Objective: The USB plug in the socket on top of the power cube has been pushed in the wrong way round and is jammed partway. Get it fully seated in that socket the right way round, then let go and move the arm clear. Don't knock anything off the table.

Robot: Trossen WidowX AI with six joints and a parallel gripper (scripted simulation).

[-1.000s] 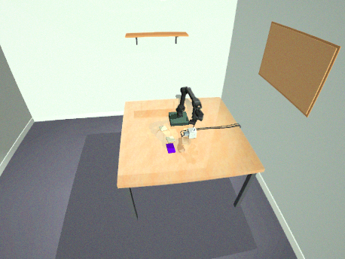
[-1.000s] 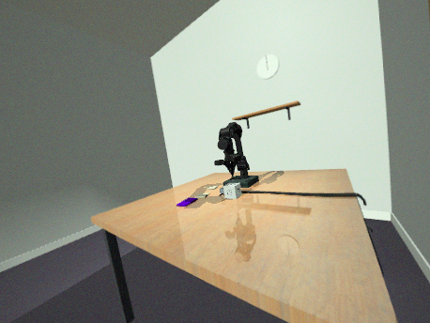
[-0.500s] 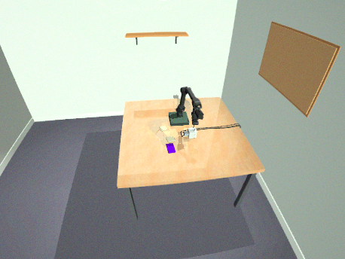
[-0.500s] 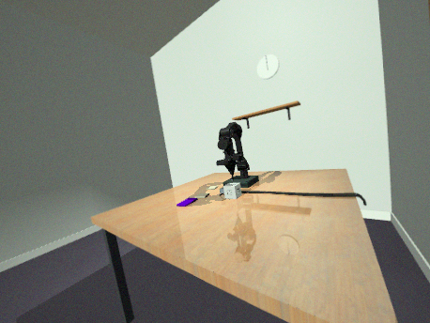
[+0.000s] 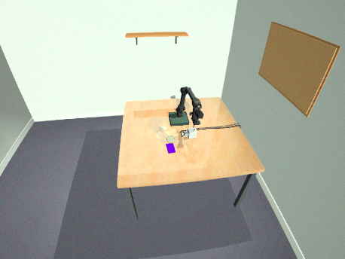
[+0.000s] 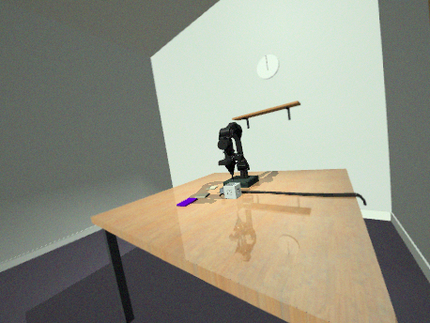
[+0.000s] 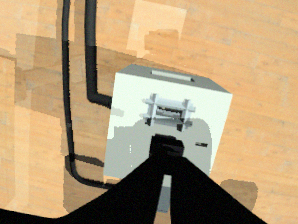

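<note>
Right now my gripper tip is 2 cm above the dark USB plug. The rest, counted from my gripper tip: purple card 24 cm to the right, 18 cm ahead, 13 cm below.
</note>
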